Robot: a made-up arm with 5 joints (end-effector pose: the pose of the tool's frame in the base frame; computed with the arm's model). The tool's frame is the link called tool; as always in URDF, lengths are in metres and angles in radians. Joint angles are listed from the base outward.
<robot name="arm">
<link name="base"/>
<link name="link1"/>
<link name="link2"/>
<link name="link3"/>
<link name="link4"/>
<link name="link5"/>
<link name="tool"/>
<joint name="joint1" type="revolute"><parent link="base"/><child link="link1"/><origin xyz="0 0 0.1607"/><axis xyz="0 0 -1"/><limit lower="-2.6" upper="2.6"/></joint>
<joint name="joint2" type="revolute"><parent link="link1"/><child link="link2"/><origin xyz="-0.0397 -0.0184 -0.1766"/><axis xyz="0 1 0"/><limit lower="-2.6" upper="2.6"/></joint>
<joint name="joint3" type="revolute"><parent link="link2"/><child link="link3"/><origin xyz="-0.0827 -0.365 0.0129"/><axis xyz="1 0 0"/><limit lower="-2.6" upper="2.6"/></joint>
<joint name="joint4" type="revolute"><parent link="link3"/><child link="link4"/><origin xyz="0.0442 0.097 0.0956"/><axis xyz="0 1 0"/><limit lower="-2.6" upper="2.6"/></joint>
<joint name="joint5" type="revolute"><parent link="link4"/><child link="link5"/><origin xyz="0.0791 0.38 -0.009"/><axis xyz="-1 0 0"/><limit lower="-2.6" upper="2.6"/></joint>
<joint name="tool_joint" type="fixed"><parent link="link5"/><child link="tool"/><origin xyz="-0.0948 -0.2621 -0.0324"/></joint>
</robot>
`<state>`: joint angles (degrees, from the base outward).
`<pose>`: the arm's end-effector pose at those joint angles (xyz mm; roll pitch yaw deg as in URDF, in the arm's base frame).
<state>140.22 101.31 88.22 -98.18 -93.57</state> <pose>-653.8 87.1 -347.3 82.16 -7.67 133.14</pose>
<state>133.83 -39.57 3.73 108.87 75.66</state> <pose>-46.9 -40.7 160.7 -67.60 69.05 -123.92</pose>
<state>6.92 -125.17 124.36 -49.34 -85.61</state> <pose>-581.3 -515.6 -157.2 -45.04 -51.19 -99.24</pose>
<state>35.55 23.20 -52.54 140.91 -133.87</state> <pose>-127.2 365.3 -312.5 0.79 2.68 174.52</pose>
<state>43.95 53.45 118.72 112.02 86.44</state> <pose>-141.5 -701.8 50.5 54.23 -34.51 36.65</pose>
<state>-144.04 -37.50 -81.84 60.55 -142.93</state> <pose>-51.2 338.3 -658.3 89.63 -11.61 82.40</pose>
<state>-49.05 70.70 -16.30 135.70 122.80</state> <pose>-253.3 -34.8 -209.8 63.18 -27.00 -118.24</pose>
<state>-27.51 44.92 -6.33 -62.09 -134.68</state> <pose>-143.9 259.7 -134.8 130.00 -16.94 33.36</pose>
